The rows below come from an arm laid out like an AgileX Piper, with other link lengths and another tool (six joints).
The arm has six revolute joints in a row. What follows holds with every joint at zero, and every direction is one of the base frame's. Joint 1 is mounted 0.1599 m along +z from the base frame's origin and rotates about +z. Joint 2 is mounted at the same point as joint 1 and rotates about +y. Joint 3 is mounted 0.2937 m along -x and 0.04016 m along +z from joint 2 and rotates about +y. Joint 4 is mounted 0.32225 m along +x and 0.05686 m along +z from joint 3 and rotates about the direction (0.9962, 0, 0.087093). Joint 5 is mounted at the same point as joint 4 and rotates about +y. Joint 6 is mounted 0.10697 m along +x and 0.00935 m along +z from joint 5 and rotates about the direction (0.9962, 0, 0.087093). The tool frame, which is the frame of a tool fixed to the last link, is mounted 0.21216 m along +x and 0.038 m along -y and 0.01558 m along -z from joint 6; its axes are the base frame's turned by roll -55.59, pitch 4.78 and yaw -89.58 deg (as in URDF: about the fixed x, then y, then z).
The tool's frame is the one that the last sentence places.
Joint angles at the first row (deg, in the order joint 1, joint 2, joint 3, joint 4, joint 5, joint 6):
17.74 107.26 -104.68 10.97 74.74 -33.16
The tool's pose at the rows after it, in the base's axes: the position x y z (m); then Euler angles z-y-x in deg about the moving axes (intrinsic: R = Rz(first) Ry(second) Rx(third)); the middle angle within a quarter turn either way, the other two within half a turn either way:
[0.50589 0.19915 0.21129 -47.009 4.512 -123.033]
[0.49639 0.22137 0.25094 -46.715 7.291 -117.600]
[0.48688 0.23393 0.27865 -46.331 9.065 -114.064]
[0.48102 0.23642 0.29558 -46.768 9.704 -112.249]
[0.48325 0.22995 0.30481 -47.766 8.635 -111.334]
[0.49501 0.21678 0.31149 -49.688 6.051 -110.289]
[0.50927 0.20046 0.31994 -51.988 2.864 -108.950]
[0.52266 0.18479 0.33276 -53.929 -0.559 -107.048]
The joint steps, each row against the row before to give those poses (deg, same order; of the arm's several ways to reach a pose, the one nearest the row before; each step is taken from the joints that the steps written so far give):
0.02 -3.70 -1.79 4.69 -0.03 3.20
0.01 -3.17 -0.82 4.39 -0.06 1.18
-0.02 -2.48 -0.19 2.78 -0.03 0.89
-0.06 -1.74 0.01 0.82 -0.03 1.13
-0.15 -1.04 0.04 -1.02 -0.56 0.64
-0.16 -0.68 0.22 -2.60 -1.88 0.59
-0.17 -0.68 0.26 -3.26 -2.32 0.71
-0.13 -0.91 0.25 -3.14 -2.47 0.32

